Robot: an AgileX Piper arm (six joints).
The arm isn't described. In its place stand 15 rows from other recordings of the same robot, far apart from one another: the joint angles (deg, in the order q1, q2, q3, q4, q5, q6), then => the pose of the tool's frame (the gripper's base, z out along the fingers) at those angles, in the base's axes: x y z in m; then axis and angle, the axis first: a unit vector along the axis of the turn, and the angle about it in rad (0 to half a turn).
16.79 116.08 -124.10 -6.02 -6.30 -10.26 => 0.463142, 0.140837, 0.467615, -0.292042, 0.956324, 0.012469, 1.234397
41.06 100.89 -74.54 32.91 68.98 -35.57 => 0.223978, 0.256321, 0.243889, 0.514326, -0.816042, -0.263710, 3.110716
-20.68 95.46 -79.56 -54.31 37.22 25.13 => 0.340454, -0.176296, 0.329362, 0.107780, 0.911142, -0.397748, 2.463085
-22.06 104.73 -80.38 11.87 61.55 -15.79 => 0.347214, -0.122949, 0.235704, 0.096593, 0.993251, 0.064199, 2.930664
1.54 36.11 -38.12 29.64 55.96 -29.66 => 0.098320, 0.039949, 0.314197, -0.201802, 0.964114, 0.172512, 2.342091
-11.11 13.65 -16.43 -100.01 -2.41 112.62 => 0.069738, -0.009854, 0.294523, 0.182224, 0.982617, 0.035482, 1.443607
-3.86 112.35 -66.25 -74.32 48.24 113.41 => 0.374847, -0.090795, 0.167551, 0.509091, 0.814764, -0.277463, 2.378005
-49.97 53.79 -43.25 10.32 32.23 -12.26 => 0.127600, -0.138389, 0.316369, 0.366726, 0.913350, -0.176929, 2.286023
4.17 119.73 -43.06 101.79 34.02 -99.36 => 0.302447, 0.072022, 0.049632, -0.060954, 0.951943, 0.300148, 2.749758
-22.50 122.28 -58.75 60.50 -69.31 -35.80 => 0.327938, -0.216035, 0.133191, 0.473438, 0.696171, -0.539632, 2.090641
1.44 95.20 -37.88 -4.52 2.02 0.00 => 0.287680, 0.006979, 0.141780, -0.051514, 0.998622, -0.010025, 2.519469
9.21 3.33 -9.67 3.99 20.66 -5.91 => 0.050614, 0.010470, 0.234133, -0.109347, 0.991925, 0.064255, 1.737554
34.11 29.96 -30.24 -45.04 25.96 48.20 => 0.103856, 0.036299, 0.321932, -0.118342, 0.985723, 0.119769, 1.816414
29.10 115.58 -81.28 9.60 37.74 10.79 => 0.364269, 0.213380, 0.174380, -0.102822, 0.986304, 0.128967, 2.810503
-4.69 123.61 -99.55 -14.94 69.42 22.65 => 0.432752, -0.057540, 0.187448, 0.191566, 0.974261, -0.118818, 3.077482
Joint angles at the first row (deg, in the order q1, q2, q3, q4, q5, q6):
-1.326, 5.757, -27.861, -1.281, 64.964, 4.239
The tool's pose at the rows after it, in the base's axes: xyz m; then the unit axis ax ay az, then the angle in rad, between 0 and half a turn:
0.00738, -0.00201, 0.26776, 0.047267, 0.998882, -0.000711, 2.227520
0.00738, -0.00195, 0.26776, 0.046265, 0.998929, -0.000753, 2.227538
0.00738, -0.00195, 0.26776, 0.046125, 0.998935, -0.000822, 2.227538
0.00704, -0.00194, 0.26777, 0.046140, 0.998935, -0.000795, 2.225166
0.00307, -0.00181, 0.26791, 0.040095, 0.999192, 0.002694, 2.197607
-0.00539, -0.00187, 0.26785, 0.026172, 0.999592, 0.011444, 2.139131
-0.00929, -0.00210, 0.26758, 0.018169, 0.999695, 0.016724, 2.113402
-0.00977, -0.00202, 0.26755, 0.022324, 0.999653, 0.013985, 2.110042
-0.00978, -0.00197, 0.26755, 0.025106, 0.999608, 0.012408, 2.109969
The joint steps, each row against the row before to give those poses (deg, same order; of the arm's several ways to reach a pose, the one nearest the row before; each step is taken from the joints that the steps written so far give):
-0.005, -0.207, 0.000, 0.003, -0.014, -0.179
0.006, 0.000, -0.001, 0.042, 0.000, -0.109
0.000, 0.000, 0.000, 0.000, 0.000, -0.016
-0.002, -0.137, 0.002, 0.001, -0.001, -0.002
0.713, -1.580, 0.000, 0.000, -0.001, 0.001
1.636, -3.363, -0.002, 0.002, 0.002, -0.003
0.942, -1.541, 0.001, -0.004, 0.051, 0.005
-0.528, -0.183, 0.000, 0.004, -0.001, -0.054
-0.316, 0.000, 0.000, -0.003, 0.000, 0.002

